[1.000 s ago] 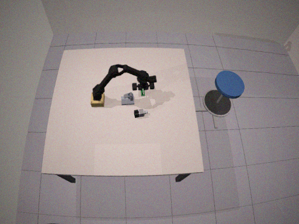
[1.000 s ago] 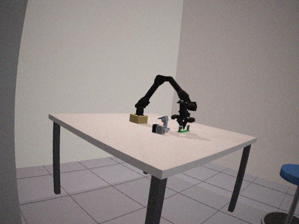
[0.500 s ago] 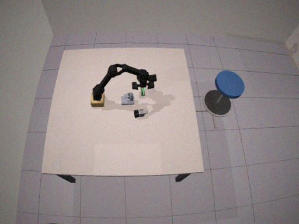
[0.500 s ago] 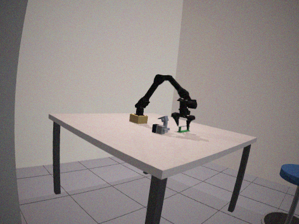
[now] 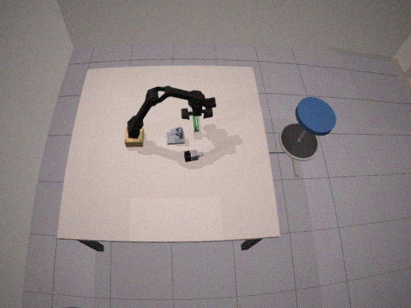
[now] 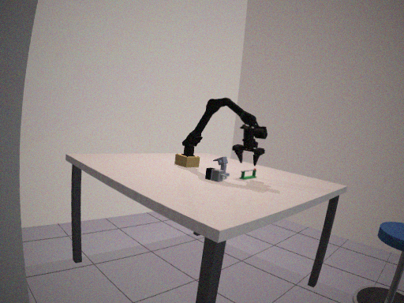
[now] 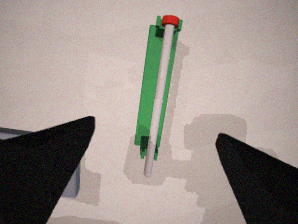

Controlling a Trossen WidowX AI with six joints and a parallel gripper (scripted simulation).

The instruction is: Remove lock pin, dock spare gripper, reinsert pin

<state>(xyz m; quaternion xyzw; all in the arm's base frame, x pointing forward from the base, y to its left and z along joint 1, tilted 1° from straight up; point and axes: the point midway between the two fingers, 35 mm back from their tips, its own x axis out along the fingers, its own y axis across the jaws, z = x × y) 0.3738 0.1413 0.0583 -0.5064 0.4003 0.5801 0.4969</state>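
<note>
My gripper tip is 23 cm to the left of the spare gripper, 5 cm above it and 1 cm short of it. The rest, counted from my gripper tip: green cradle: 6 cm below, 2 cm to the left; then socket: 11 cm to the right, 11 cm behind, 3 cm below.
</note>
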